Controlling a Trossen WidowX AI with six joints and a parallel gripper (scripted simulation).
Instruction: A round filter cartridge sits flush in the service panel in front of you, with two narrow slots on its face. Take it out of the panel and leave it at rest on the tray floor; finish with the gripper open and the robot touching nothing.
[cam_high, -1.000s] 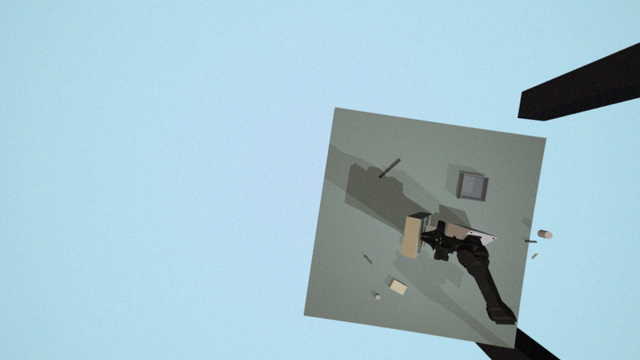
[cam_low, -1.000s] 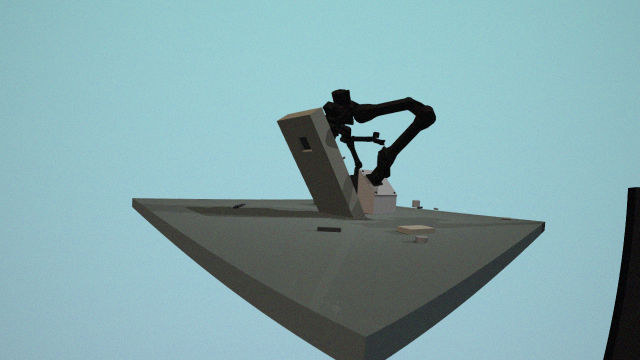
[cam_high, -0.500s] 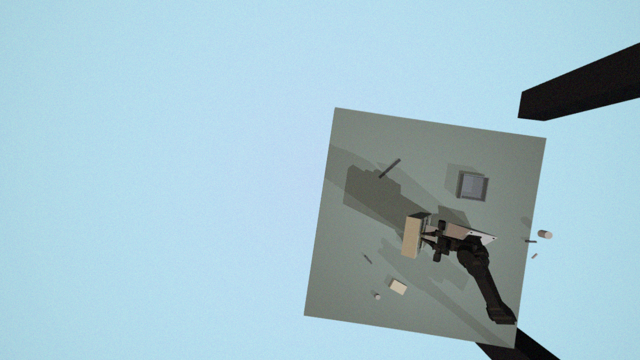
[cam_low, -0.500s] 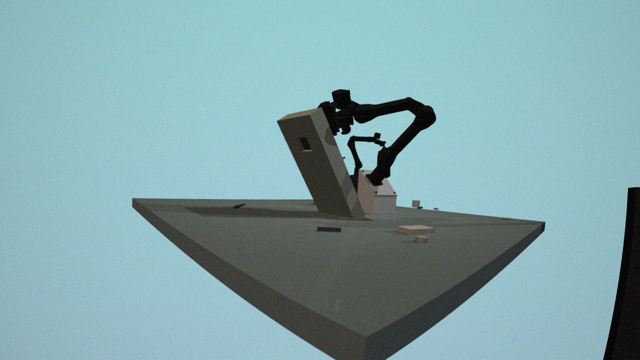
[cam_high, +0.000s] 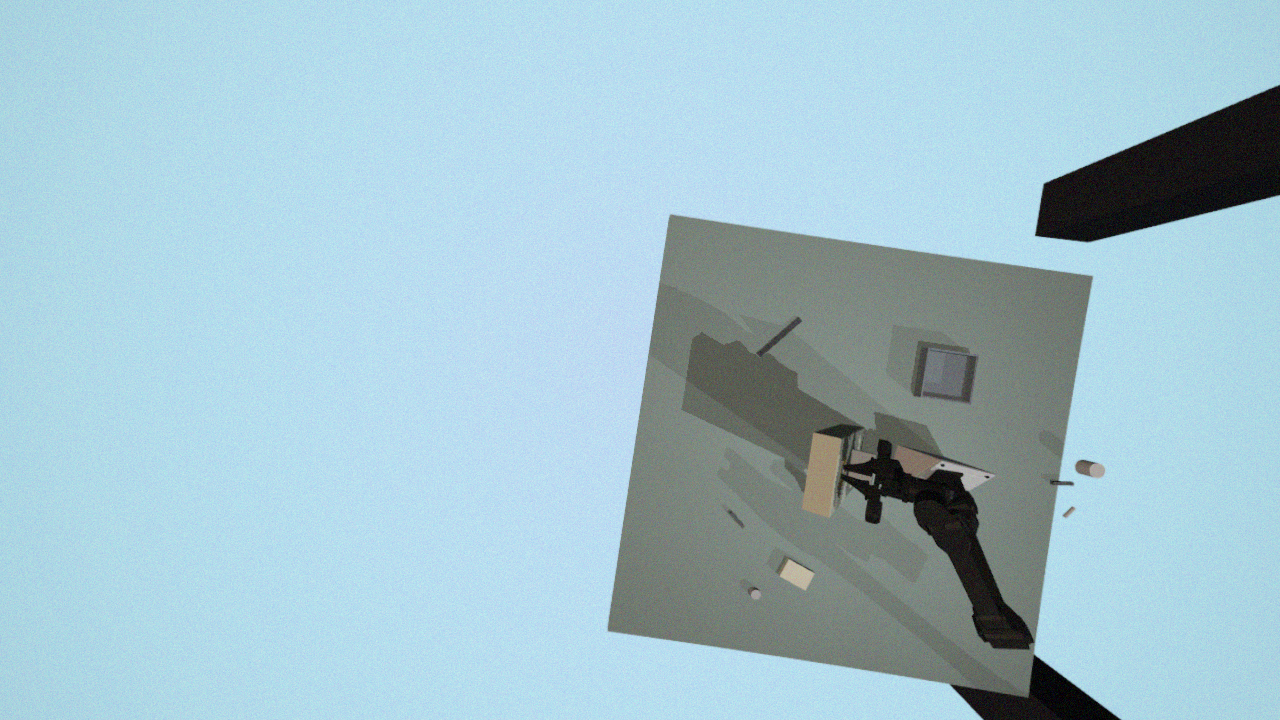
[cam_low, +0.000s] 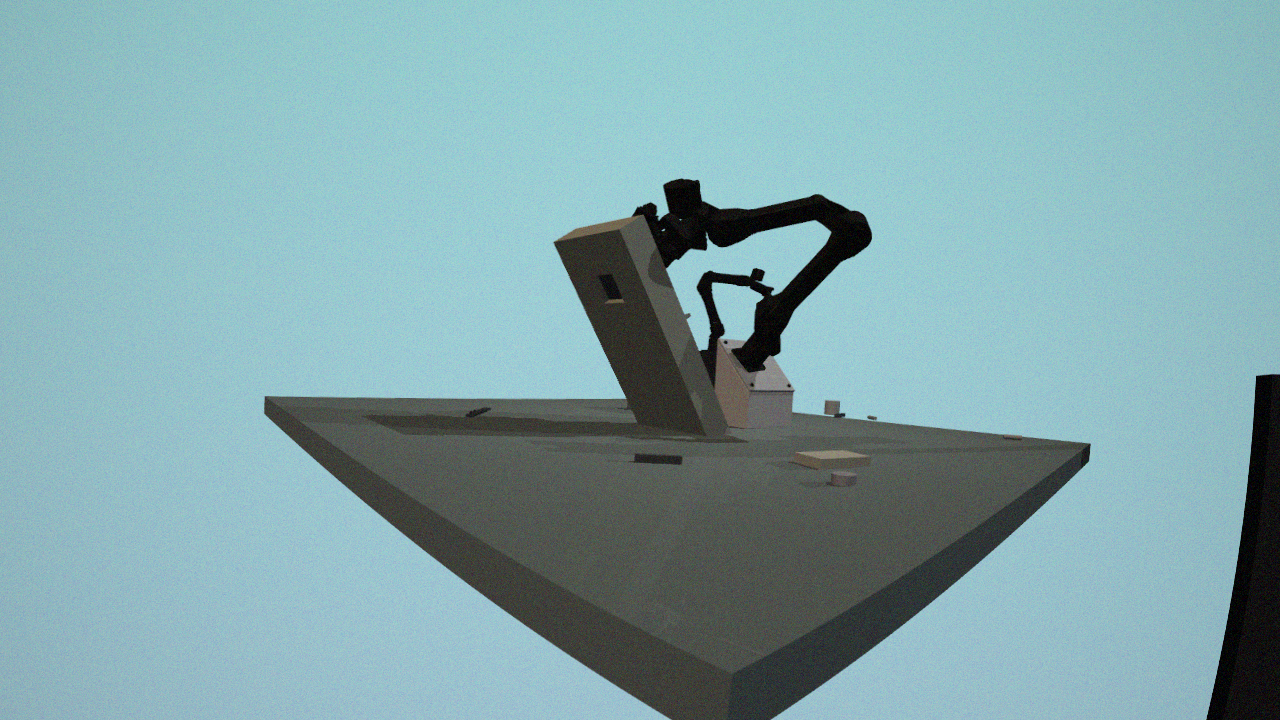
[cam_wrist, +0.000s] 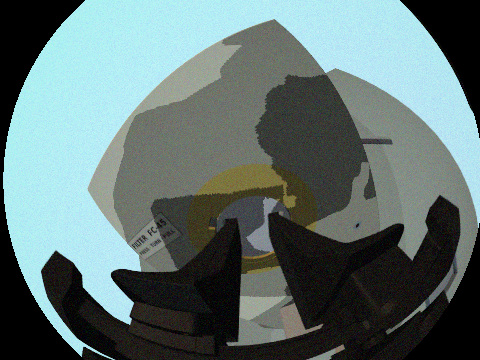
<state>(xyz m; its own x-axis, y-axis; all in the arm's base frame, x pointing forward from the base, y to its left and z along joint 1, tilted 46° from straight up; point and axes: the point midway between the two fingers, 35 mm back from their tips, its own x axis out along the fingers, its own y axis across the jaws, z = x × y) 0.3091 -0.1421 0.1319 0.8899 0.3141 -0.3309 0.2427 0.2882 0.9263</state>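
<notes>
Now: gripper tip 42 cm past the grey square tray, 28 cm to the left of it and 26 cm above it. The rest, counted from my gripper tip: tan block 5 cm behind, 39 cm to the left, 27 cm below; small cylinder 6 cm ahead, 47 cm to the left, 27 cm below; round filter cartridge 1 cm ahead, 1 cm below.
</notes>
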